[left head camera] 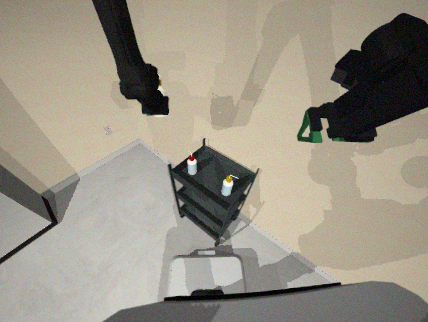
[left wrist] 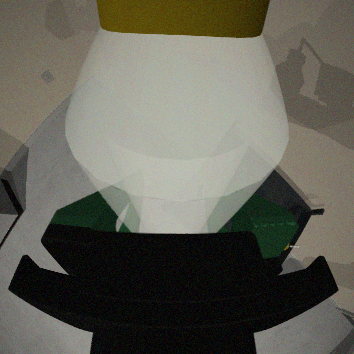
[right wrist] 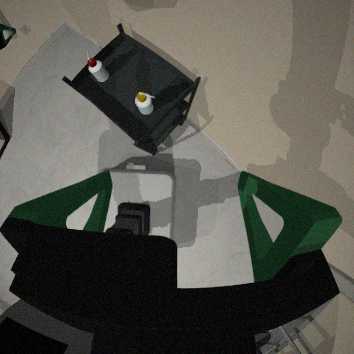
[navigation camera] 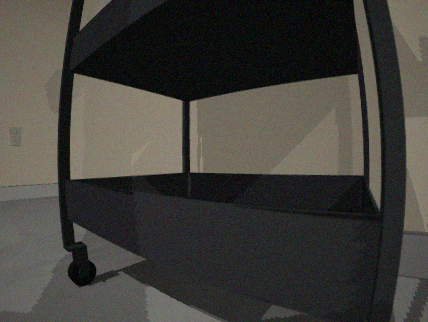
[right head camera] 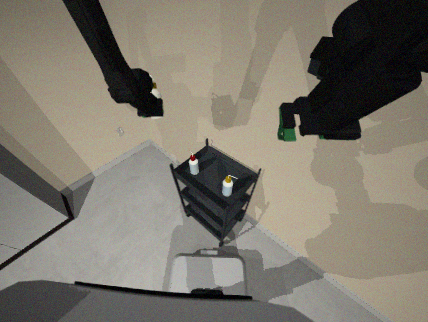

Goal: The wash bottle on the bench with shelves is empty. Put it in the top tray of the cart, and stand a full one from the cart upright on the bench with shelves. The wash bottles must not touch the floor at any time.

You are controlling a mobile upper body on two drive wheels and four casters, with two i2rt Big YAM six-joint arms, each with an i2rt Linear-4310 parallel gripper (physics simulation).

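Frame: origin at the left arm's base, x ahead, y left, z up, level; millimetres.
Seen in the pictures: left gripper, fingertip midpoint: [left head camera: 161, 111] [left wrist: 173, 176] [right wrist: 9, 33] [right head camera: 158, 112]; right gripper, fingertip midpoint: [left head camera: 315, 138] [right wrist: 174, 177] [right head camera: 299, 136].
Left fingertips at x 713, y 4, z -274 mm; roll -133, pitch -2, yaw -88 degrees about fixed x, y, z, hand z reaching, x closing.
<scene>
Pixels of each thing's top centre, then the offset from my left fingertips to it.
- red-capped wash bottle, middle of its top: [right wrist: 87, 55] [left head camera: 190, 152] [right head camera: 191, 152] 299 mm down, 55 mm ahead, 117 mm right
- yellow-capped wash bottle, middle of its top: [right wrist: 142, 92] [right head camera: 230, 175] [left head camera: 231, 174] 299 mm down, 116 mm back, 347 mm right
- wall outlet, middle of its top: [navigation camera: 15, 127] [left wrist: 43, 71] 678 mm down, 858 mm ahead, 942 mm left
My left gripper [left head camera: 157, 114] [left wrist: 173, 176] is shut on a whitish, see-through wash bottle [left head camera: 161, 91] [right head camera: 156, 93] [left wrist: 177, 100] with a yellow cap, held in the air left of and beyond the cart. My right gripper [left head camera: 324, 138] [right head camera: 304, 137] [right wrist: 174, 177] is open and empty, right of the cart. The dark three-tray cart [left head camera: 199, 187] [right head camera: 200, 185] [navigation camera: 250, 240] stands ahead. In its top tray stand a red-capped wash bottle [left head camera: 192, 166] [right head camera: 194, 166] [right wrist: 98, 71] and a yellow-capped wash bottle [left head camera: 227, 187] [right head camera: 227, 187] [right wrist: 145, 104], both bluish inside. The bench with shelves does not show.
Beige walls meet at a corner behind the cart. A light cabinet [left head camera: 20, 220] with a dark base edge stands at the left. A wall outlet [navigation camera: 15, 136] is left of the cart. The rounded grey front frame of my base [left head camera: 243, 272] is close before the cart, whose post and tray fill the navigation view.
</scene>
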